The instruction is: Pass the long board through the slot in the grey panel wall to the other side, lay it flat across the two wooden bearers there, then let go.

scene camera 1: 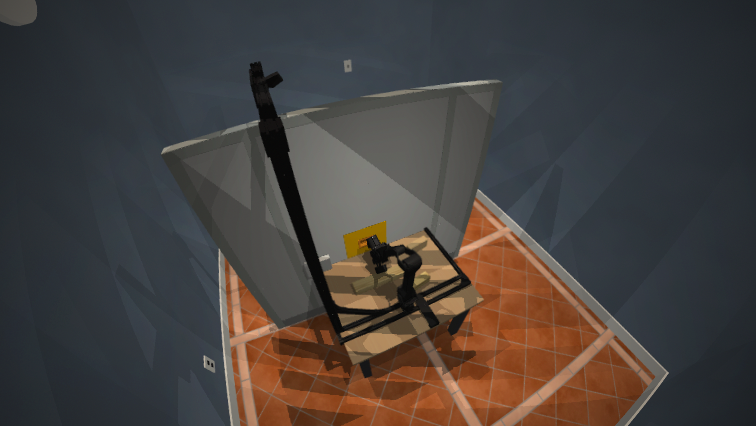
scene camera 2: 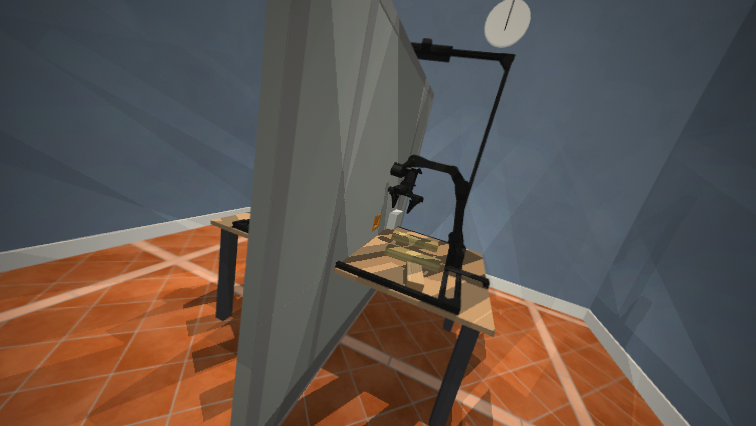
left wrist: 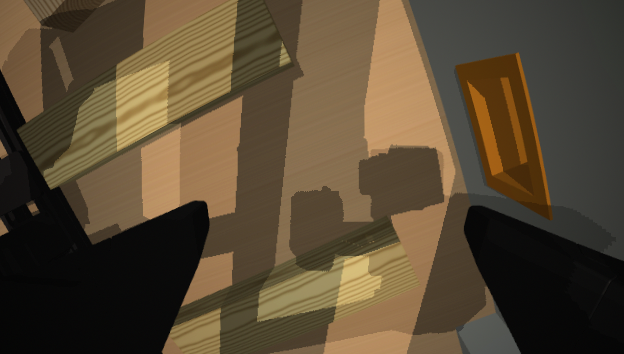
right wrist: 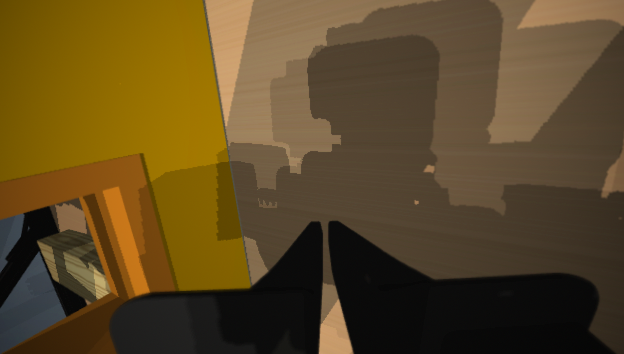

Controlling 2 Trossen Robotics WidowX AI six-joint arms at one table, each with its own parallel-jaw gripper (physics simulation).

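Seen in the pictures: left gripper, fingertip midpoint: point(scene camera 2: 399, 210) point(left wrist: 339, 216); right gripper, fingertip midpoint: point(right wrist: 324, 231); left arm's base, origin of the base link: point(scene camera 2: 454, 264) point(left wrist: 45, 244); right arm's base, origin of the base link: point(scene camera 1: 407, 306).
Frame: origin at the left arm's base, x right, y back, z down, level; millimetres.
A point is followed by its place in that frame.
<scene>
The grey panel wall point(scene camera 1: 365, 174) @[y -483, x 13, z -534 mm] point(scene camera 2: 312, 185) @[y -433, x -615, z -322 mm] has an orange-framed slot point(scene camera 1: 363, 243) @[y -468, x 52, z -48 mm] point(scene camera 2: 376, 222) @[y -444, x 75, z -58 mm] point(left wrist: 490, 68) @[y -430, x -6, z -83 mm] point(right wrist: 141, 225) @[y -484, x 21, z -43 mm], on a yellow plate in scene camera 1. A long yellowish board point(scene camera 1: 370, 283) @[y -719, x 118, z -20 mm] appears to lie flat on that table, partly hidden by the arm. Two yellowish planks, apparently the bearers, lie flat on the other table: one bearer point(scene camera 2: 412, 257) @[y -185, x -116, z -12 mm] point(left wrist: 170, 85) @[y -221, x -81, z -19 mm] and another bearer point(scene camera 2: 415, 239) @[y -220, x 119, z -19 mm] point(left wrist: 350, 287) @[y -293, x 144, z -19 mm]. My right gripper point(scene camera 1: 373, 241) point(right wrist: 324, 231) @[y -565, x 25, z -9 mm] is shut beside the slot, with nothing visible between its fingertips. My left gripper point(scene camera 2: 402, 208) @[y -320, x 12, z -174 mm] point(left wrist: 339, 216) @[y -320, x 12, z -174 mm] is open and empty above its table.
A wooden block point(scene camera 2: 414, 276) @[y -140, x -300, z -19 mm] point(left wrist: 65, 10) @[y -156, x -181, z -10 mm] lies beside the bearers. Other wooden pieces point(scene camera 1: 417, 245) @[y -616, x -228, z -40 mm] point(scene camera 1: 423, 278) @[y -819, x -148, z -25 mm] lie on the right arm's table point(scene camera 1: 370, 346) @[y -1020, x 252, z 19 mm]. A white box point(scene camera 1: 324, 263) @[y -513, x 306, z -52 mm] point(scene camera 2: 394, 218) @[y -394, x 270, z -56 mm] stands by the wall on each side. Black rails point(scene camera 2: 396, 285) @[y -186, x -377, z 0 mm] edge the left arm's table.
</scene>
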